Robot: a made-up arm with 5 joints.
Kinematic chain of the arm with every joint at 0, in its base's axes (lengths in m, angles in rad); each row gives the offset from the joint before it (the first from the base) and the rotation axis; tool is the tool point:
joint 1: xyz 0 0 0.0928 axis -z
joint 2: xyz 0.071 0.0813 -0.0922 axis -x
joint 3: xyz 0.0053 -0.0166 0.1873 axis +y
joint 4: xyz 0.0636 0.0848 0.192 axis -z
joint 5: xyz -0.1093 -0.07 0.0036 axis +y
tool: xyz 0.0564 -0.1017 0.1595
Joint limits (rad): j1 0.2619..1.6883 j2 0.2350..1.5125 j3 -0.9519..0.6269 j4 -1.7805..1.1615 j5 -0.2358..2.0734
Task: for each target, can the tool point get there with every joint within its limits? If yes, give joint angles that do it. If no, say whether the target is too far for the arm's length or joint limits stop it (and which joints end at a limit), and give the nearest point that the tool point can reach.
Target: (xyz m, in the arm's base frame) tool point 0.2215 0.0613 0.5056
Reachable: yes | joints 0.9076 0.4528 -0.1219 0.1025 0.4024
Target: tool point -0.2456 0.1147 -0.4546
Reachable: no: joint limits stop it (at a limit: joint 1, joint 2, joint 3, joint 4, joint 5) | nearest point -0.1878 0.4415 -0.0663 | short by 0.511 m
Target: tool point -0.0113 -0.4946 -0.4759
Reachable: no: joint limits stop it (at a limit: joint 1, joint 2, joint 3, joint 4) | nearest point 0.2175 -0.3640 -0.1417 | short by 0.426 m
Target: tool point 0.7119 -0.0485 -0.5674
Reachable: no: too far | nearest point 0.5952 -0.0405 -0.1325 | short by 0.450 m
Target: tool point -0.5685 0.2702 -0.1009
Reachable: no: joint limits stop it (at a limit: joint 1, joint 2, joint 3, joint 5) | nearest point -0.1881 0.4411 -0.0618 | short by 0.419 m
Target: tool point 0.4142 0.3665 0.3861
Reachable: yes | joints 0.6182 0.8479 -0.4683 -1.4190 0.1545
